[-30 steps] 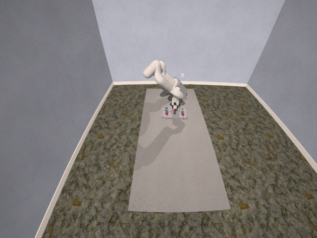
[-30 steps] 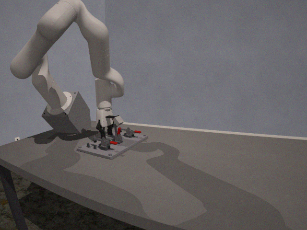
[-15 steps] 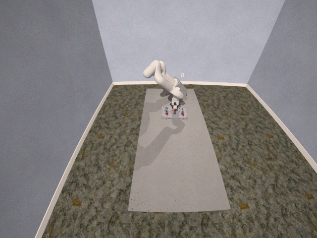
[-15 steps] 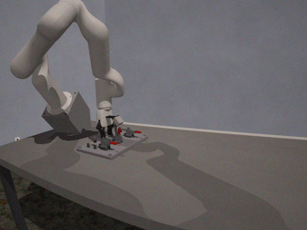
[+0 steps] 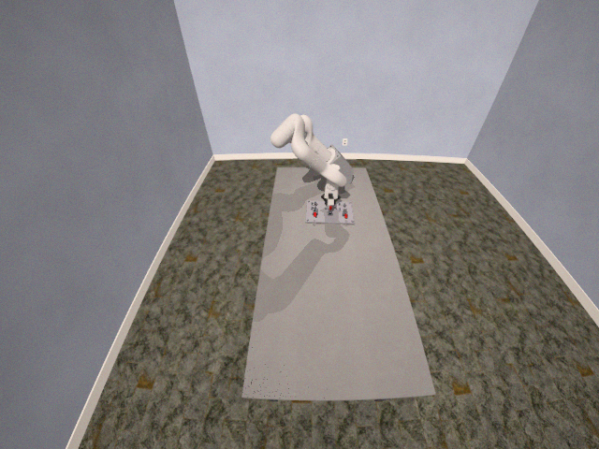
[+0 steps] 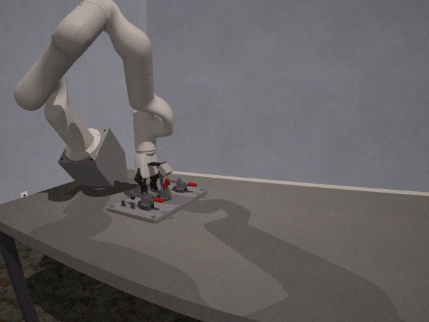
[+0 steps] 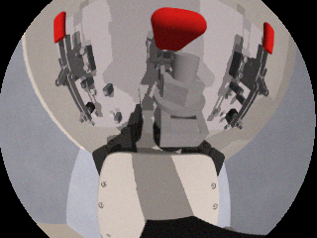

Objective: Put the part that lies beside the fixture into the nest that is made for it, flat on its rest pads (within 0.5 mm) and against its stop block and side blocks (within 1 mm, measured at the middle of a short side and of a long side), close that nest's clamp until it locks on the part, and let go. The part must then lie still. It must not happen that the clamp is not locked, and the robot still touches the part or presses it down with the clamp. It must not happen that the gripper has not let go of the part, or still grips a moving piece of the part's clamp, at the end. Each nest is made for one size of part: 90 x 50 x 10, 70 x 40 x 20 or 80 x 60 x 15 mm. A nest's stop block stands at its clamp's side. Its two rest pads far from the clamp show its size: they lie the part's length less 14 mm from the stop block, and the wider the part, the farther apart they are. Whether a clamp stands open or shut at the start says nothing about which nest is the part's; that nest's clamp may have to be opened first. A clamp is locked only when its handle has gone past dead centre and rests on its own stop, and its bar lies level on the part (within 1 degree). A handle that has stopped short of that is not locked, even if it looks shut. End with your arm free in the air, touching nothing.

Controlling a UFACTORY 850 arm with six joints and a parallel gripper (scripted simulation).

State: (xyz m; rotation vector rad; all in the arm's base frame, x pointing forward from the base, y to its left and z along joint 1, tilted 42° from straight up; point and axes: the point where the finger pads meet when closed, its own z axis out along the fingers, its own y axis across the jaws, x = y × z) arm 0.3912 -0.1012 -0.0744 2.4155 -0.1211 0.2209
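My gripper is now 20 mm above the part. Round my hand: fixture plate (50 mm ahead, 10 mm to the right, 40 mm below).
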